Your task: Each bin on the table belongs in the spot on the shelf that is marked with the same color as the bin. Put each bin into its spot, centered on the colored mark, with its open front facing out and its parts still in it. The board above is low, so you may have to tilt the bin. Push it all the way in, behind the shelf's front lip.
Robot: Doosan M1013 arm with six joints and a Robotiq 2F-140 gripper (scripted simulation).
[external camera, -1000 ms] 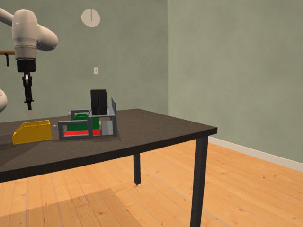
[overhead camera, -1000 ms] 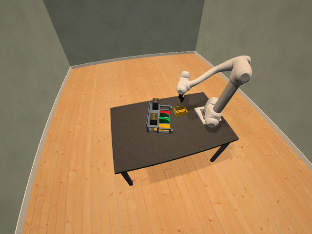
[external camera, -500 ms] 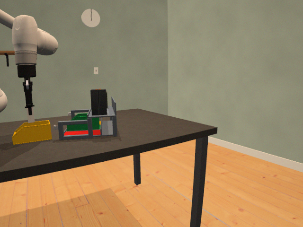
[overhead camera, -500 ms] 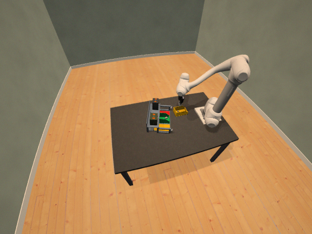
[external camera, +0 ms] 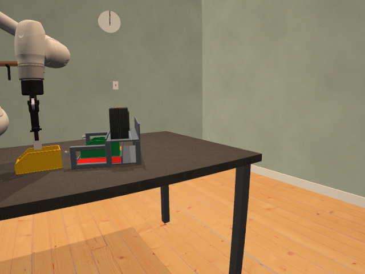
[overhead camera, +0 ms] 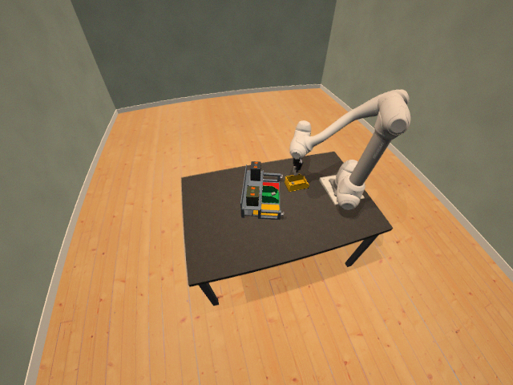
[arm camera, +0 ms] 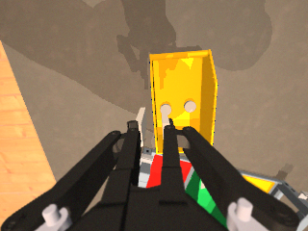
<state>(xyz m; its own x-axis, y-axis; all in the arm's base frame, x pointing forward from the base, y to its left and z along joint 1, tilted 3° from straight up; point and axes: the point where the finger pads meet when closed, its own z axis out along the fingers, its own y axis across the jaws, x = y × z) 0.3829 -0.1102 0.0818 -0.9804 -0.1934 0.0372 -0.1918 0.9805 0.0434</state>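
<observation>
My gripper is now 10 mm past the yellow bin, 50 mm to the right of it and 80 mm above it. The rest, counted from my hand: green bin 240 mm ahead, 160 mm to the left, 80 mm below.
</observation>
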